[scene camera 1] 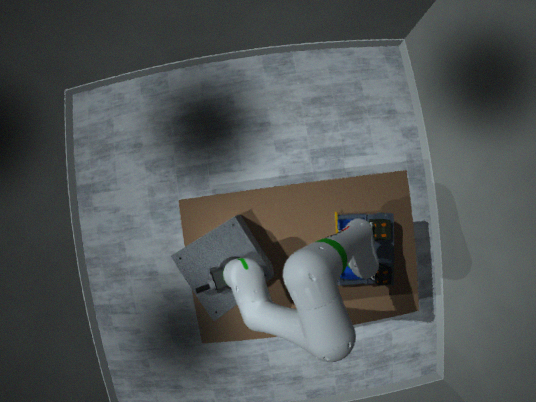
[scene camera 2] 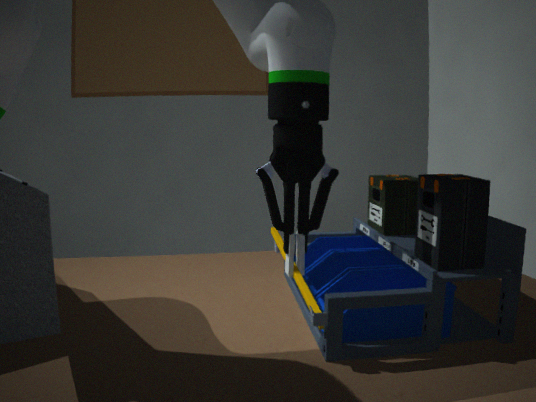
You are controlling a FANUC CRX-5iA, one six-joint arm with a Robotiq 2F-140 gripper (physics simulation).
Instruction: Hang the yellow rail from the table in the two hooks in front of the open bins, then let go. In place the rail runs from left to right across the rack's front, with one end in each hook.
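Places are measured from the arm's base along level axes (x ahead, y left, z up), in metres.
Where they show: gripper, fingertip midpoint: [scene camera 2: 294,273].
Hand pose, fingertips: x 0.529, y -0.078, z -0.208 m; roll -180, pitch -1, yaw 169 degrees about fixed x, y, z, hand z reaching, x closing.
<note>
Each offset is from my fingertips to the top centre of the thing. "pt": to the spot under its first point.
The yellow rail [scene camera 1: 336,222] [scene camera 2: 305,290] runs along the front of the rack {pt 0.215 m right, 0.026 m ahead, 0.022 m up} [scene camera 2: 382,300]. In the scene camera 2 view, my gripper [scene camera 2: 295,262] points straight down, with its narrow fingertips closed on the rail between its two ends. The rail's near end is at the near hook {pt 0.199 m right, 0.054 m back, 0.005 m up} [scene camera 2: 318,318], with a bit of yellow showing just below the hook. Its far end stands a little above the far hook {pt 0.103 m left, 0.013 m ahead, 0.018 m up} [scene camera 2: 276,247]; whether it touches that hook I cannot tell. The arm hides the gripper and much of the rail in the scene camera 1 view.
Blue open bins {0.147 m right, 0.073 m ahead, 0.025 m up} [scene camera 1: 350,272] [scene camera 2: 370,272] sit behind the rail. A green-black case {0.048 m left, 0.222 m ahead, 0.142 m up} [scene camera 1: 382,229] [scene camera 2: 395,205] and a black case {0.175 m right, 0.161 m ahead, 0.167 m up} [scene camera 1: 383,274] [scene camera 2: 452,225] stand on the rack's upper shelf. The arm's grey pedestal [scene camera 1: 210,250] [scene camera 2: 25,260] stands at the left.
</note>
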